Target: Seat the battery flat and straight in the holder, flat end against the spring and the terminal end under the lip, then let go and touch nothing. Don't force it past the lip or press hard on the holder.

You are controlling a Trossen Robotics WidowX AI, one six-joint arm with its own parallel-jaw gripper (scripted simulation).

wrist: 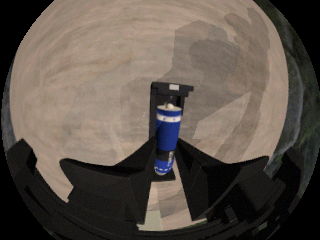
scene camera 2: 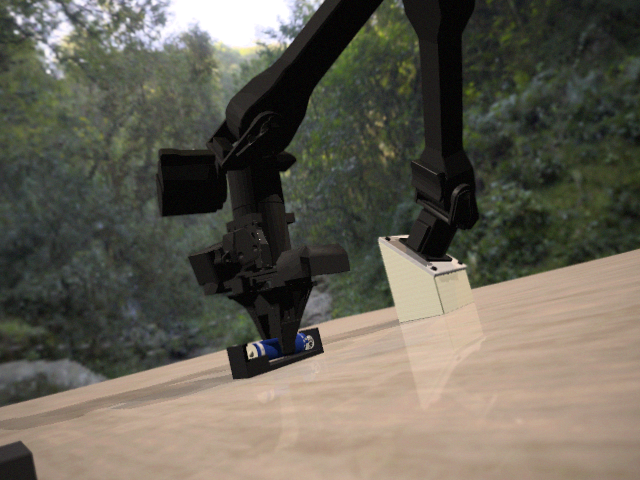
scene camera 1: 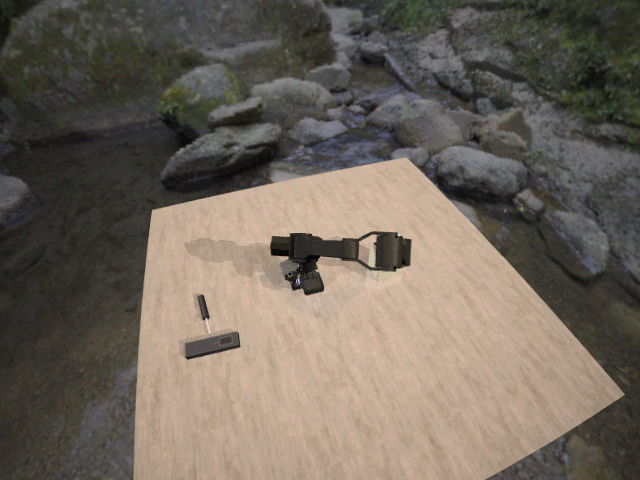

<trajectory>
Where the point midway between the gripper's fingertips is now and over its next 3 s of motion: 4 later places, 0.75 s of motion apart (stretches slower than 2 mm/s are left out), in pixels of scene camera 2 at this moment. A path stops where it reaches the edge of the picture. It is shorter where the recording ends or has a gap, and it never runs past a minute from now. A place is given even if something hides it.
The gripper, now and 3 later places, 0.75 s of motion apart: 280, 353; 278, 356; 274, 357; 272, 318
</trajectory>
